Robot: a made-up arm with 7 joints.
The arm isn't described. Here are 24 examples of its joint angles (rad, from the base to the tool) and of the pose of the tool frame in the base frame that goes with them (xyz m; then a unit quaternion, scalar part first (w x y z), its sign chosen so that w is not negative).
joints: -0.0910 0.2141 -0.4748 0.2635 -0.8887 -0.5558 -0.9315
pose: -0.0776 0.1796 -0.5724 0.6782 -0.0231 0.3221 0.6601
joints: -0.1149 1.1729 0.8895 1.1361 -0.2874 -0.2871 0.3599
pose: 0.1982 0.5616 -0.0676 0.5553 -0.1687 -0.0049 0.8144
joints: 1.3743 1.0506 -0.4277 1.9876 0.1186 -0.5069 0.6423
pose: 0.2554 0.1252 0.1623 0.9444 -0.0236 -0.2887 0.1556
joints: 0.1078 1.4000 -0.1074 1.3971 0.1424 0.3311 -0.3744
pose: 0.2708 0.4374 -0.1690 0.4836 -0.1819 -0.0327 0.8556
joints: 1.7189 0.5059 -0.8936 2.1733 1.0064 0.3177 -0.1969
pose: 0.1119 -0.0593 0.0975 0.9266 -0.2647 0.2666 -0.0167
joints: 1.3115 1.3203 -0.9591 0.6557 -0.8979 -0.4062 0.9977
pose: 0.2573 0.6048 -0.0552 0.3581 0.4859 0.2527 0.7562
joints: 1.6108 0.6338 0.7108 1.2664 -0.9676 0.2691 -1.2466
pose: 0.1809 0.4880 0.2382 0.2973 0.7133 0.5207 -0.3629
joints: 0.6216 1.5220 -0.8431 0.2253 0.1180 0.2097 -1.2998
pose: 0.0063 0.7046 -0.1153 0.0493 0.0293 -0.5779 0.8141
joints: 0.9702 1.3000 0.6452 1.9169 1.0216 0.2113 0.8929
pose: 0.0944 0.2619 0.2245 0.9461 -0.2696 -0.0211 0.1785
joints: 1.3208 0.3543 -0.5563 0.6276 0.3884 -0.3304 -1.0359
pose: 0.5204 0.1687 -0.0150 0.3265 -0.8207 0.0392 0.4672
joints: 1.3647 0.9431 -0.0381 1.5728 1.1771 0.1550 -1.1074
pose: 0.2503 0.2635 0.2612 0.2307 -0.9463 0.1584 0.1621
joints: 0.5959 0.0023 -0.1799 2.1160 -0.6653 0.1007 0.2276
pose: 0.2531 0.0236 0.0628 0.8013 -0.4856 0.0115 0.3493
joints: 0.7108 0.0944 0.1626 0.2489 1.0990 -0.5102 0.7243
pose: 0.3954 0.1392 -0.3354 0.2870 -0.7595 0.5589 0.1683
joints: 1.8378 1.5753 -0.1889 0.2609 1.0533 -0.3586 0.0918
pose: 0.0630 0.6905 0.1101 0.2031 -0.9367 -0.2031 0.2004
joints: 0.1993 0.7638 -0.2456 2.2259 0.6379 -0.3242 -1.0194
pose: 0.2135 0.0514 -0.0548 0.4465 -0.8079 0.2880 0.2548
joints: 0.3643 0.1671 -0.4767 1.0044 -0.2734 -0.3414 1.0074
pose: 0.2799 0.0328 -0.3605 0.7771 0.1495 0.5802 0.1924
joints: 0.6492 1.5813 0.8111 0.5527 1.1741 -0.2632 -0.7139
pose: 0.0653 0.6565 0.1513 0.0367 0.9643 0.2255 -0.1338
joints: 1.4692 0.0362 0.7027 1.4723 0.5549 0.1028 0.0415
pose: 0.2529 0.2711 0.2652 0.4148 -0.8721 0.2042 -0.1603
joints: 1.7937 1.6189 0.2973 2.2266 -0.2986 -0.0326 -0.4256
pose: -0.0635 0.1990 0.2805 0.2522 -0.3750 -0.8867 0.0976
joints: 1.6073 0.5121 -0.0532 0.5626 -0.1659 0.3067 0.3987
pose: 0.4714 0.3058 0.1165 0.5627 -0.5069 0.3286 0.5644
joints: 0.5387 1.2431 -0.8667 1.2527 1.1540 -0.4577 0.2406
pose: 0.2971 0.3308 -0.2460 0.6277 -0.3849 0.4886 0.4680
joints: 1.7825 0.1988 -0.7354 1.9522 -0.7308 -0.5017 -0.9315
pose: 0.0989 -0.0954 0.2153 0.5455 -0.5611 -0.4590 -0.4206
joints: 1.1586 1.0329 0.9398 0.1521 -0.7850 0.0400 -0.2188
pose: 0.3173 0.5924 -0.1194 0.0550 -0.6126 0.0867 0.7837
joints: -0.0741 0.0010 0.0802 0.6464 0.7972 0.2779 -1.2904
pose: 0.1043 0.0753 -0.5051 0.3655 0.1957 -0.2753 -0.8674
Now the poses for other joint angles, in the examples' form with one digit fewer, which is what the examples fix.
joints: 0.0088 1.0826 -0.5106 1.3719 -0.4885 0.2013 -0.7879
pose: 0.203 0.352 -0.352 0.671 -0.041 -0.143 0.726
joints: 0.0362 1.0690 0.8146 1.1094 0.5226 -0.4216 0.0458
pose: 0.231 0.529 -0.053 0.519 -0.643 -0.041 0.562
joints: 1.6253 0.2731 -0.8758 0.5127 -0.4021 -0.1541 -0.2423
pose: 0.532 0.155 0.039 0.765 -0.300 -0.125 0.556
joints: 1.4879 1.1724 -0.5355 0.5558 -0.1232 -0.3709 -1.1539
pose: 0.335 0.576 0.067 0.239 -0.627 -0.501 0.546
